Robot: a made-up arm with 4 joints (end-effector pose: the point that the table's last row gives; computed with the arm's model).
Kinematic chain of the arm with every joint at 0, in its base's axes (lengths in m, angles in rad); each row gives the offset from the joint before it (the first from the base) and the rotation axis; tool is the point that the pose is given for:
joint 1: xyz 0 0 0.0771 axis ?
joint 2: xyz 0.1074 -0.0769 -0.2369 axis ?
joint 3: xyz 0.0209 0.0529 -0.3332 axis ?
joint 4: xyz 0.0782 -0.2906 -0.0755 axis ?
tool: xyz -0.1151 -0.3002 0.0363
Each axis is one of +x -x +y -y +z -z.
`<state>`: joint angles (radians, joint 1 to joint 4).
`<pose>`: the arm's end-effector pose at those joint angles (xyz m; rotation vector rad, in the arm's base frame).
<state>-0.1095 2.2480 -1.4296 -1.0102</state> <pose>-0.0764 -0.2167 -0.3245 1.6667 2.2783 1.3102</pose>
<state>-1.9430 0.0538 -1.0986 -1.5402</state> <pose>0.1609 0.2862 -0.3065 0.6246 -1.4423 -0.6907</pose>
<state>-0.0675 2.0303 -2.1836 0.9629</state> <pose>-0.0347 0.3635 -0.1356 -0.1325 -0.5175 -2.2589</pose>
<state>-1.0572 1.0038 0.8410 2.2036</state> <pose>0.8677 0.2214 -0.5240 0.8345 0.5420 1.3868</pose>
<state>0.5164 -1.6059 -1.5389 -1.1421</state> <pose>0.3586 -0.3111 -0.0498 -0.7068 0.7611 1.4079</pose>
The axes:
joint 1: -x
joint 2: -y
joint 3: +x
joint 4: +y

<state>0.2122 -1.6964 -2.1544 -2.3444</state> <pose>0.3469 0.0565 -0.3667 0.8099 -0.1605 1.9569</pose>
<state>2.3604 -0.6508 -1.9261 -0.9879</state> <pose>0.2774 -0.0439 0.0654 1.9444 -1.3729 -0.8397</pose>
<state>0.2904 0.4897 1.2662 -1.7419</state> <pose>0.6299 -0.3125 -0.9159 1.0606 -1.9218 -0.5972</pose>
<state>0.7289 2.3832 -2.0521 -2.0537</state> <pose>-0.1729 -0.1806 -0.2412 1.5737 1.0140 -0.0378</pose>
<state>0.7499 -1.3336 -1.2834 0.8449</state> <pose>0.3555 -0.2713 0.0179 -1.9622 2.0706 -0.3634</pose>
